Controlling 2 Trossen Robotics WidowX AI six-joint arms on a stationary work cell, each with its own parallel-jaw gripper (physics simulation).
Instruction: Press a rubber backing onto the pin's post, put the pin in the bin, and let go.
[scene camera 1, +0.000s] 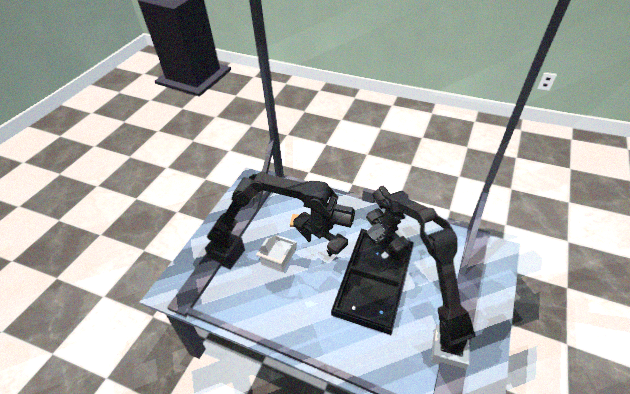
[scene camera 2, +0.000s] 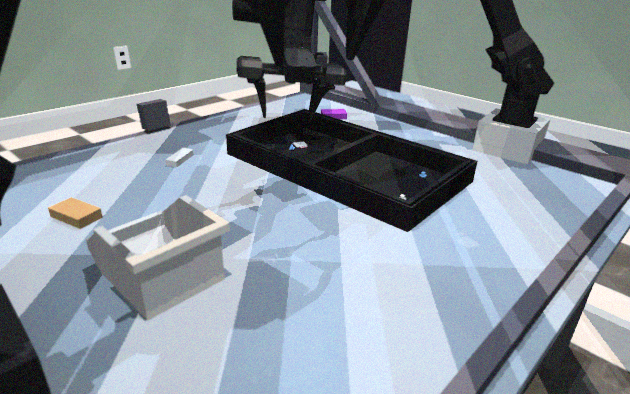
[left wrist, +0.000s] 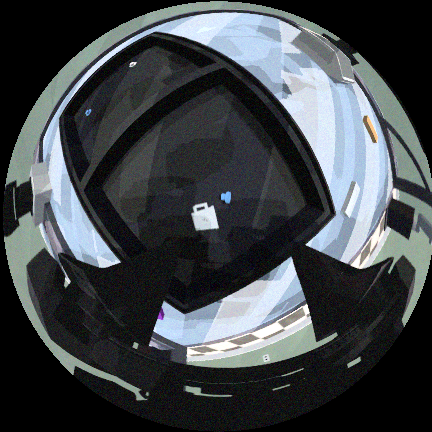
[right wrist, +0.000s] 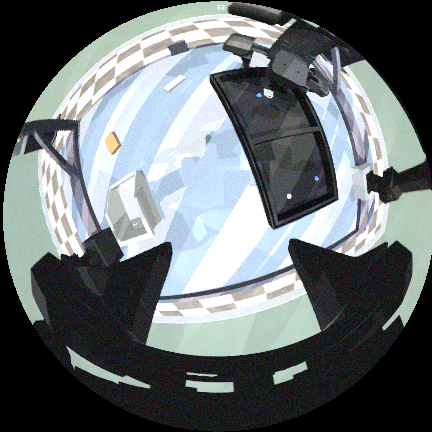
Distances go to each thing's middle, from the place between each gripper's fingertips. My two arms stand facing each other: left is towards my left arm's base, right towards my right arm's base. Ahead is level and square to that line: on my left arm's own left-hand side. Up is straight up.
Right now my right hand is 200 mm to the left of the white bin (scene camera 2: 156, 262), 180 mm above it and 40 mm past it. Also, from my right hand: black two-compartment tray (scene camera 2: 367, 170) 200 mm below, 170 mm to the left, 100 mm behind.
Right now the black two-compartment tray is 130 mm ahead of my left hand, 20 mm to the left of it and 40 mm below it. From my left hand the other things lie so: white bin 190 mm ahead, 350 mm to the right, 20 mm below.
